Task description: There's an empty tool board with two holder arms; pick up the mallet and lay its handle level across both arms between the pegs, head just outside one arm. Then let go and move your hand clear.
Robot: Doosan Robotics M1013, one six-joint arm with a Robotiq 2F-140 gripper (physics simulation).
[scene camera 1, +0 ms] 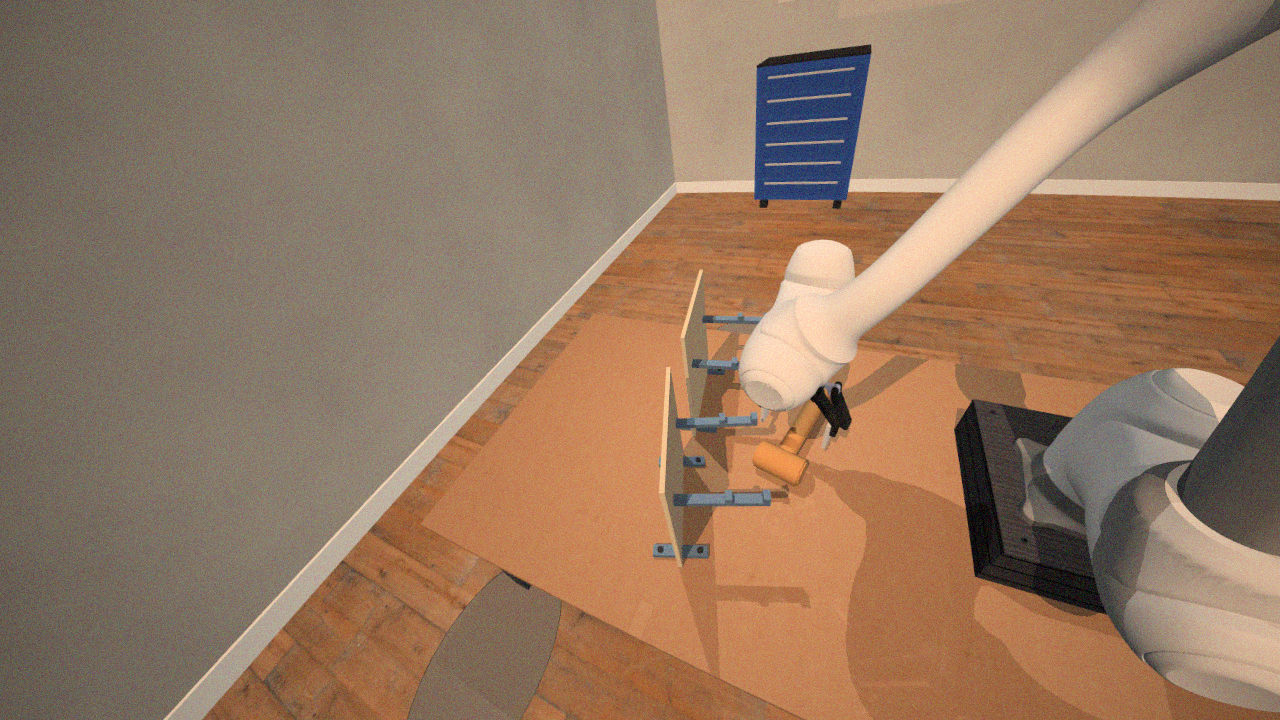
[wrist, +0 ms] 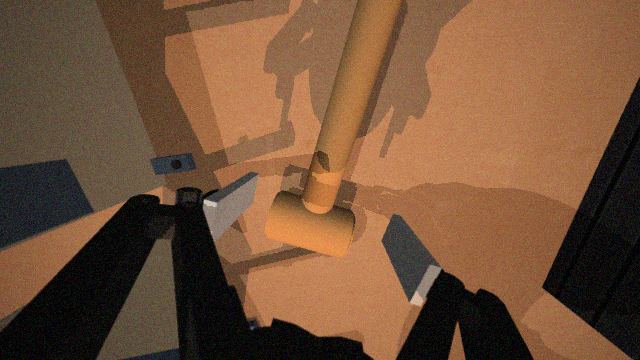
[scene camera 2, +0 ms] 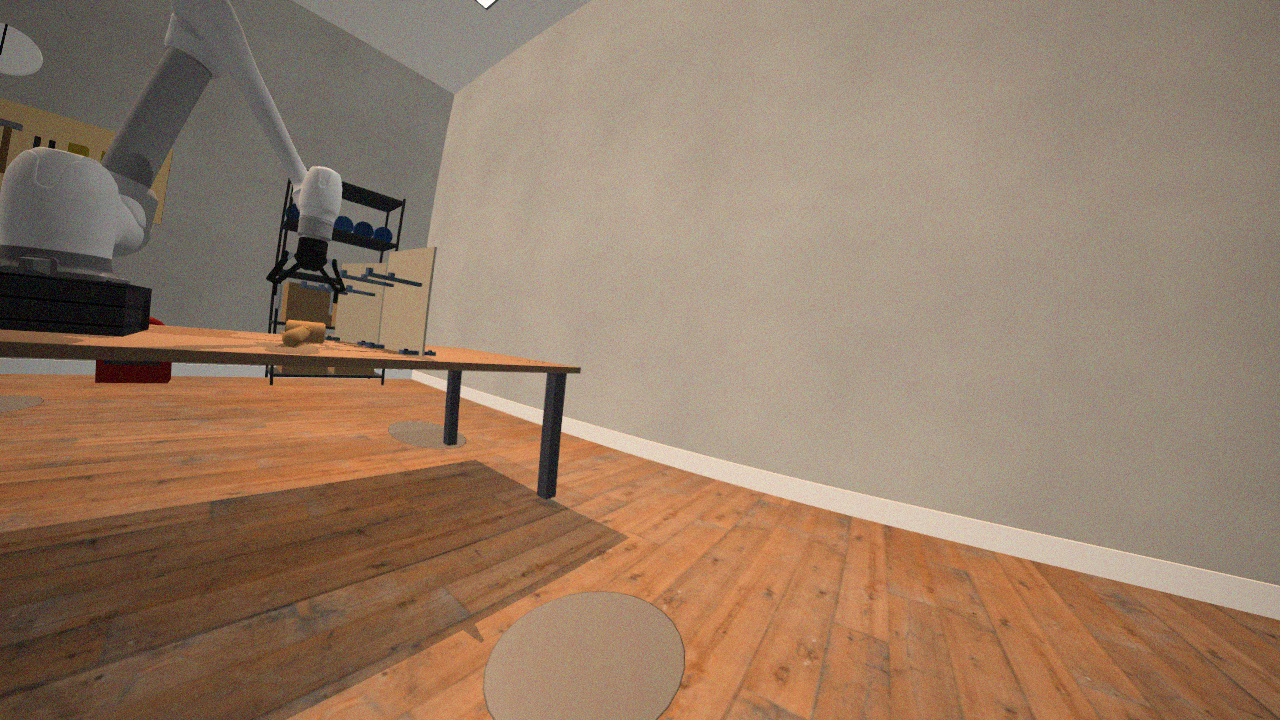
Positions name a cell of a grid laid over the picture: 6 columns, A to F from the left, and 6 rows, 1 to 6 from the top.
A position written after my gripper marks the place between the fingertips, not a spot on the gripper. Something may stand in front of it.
My gripper (scene camera 2: B3) is open, with nothing in its grasp. Also in view: a wooden mallet (scene camera 1: D4). Further things: a tool board (wrist: B6) and a tool board (wrist: A3).
The wooden mallet is seen too in the wrist view (wrist: C4) and in scene camera 2 (scene camera 2: B3). My gripper also shows in scene camera 1 (scene camera 1: D4) and in the wrist view (wrist: D4).
